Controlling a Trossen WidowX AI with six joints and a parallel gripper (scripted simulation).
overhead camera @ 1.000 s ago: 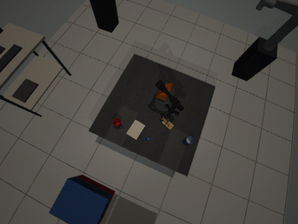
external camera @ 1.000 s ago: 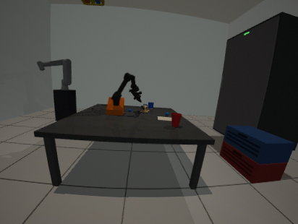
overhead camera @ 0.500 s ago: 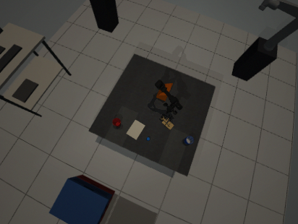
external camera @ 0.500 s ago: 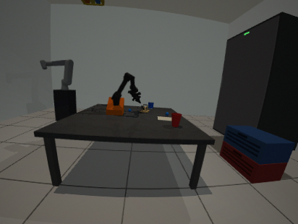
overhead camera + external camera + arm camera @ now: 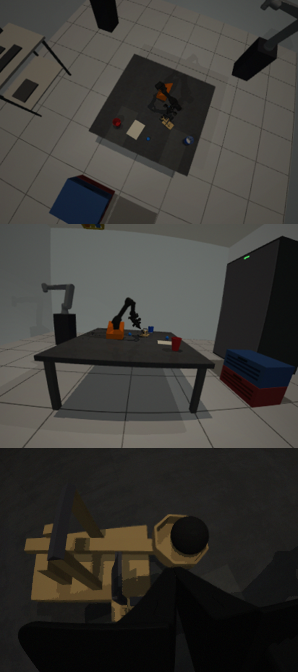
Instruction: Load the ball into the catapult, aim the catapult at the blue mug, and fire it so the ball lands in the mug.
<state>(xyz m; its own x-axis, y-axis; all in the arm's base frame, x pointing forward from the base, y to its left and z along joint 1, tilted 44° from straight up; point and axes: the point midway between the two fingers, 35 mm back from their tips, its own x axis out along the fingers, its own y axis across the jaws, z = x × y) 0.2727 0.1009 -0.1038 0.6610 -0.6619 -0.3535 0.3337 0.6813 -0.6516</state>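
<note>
The black ball is 40 mm ahead of my gripper tip, 30 mm to the right of it and 40 mm below it. From my gripper tip the other things lie so: flat pad (290 mm ahead, 280 mm to the right, 100 mm below); then wooden catapult (40 mm ahead, 30 mm to the left, 50 mm below); then blue mug (180 mm ahead, 370 mm to the left, 70 mm below).
</note>
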